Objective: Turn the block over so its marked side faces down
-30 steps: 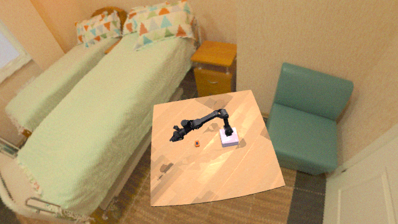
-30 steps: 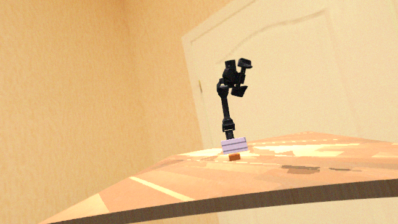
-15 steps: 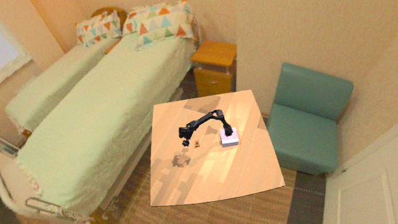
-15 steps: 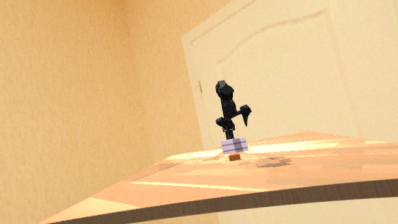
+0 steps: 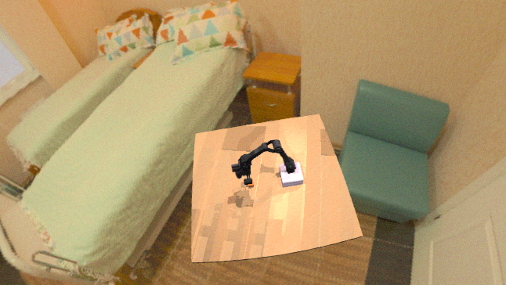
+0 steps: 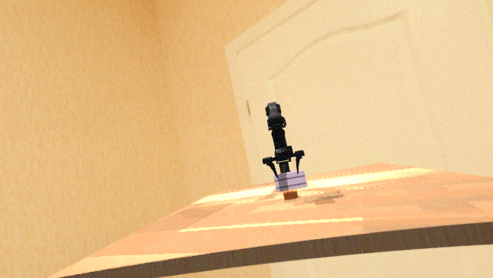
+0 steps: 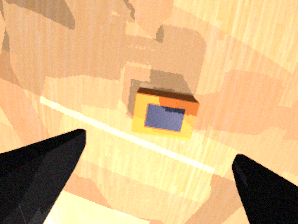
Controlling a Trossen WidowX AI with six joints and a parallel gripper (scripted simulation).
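Right now the orange block is 1 cm behind my gripper tip and 8 cm below it.
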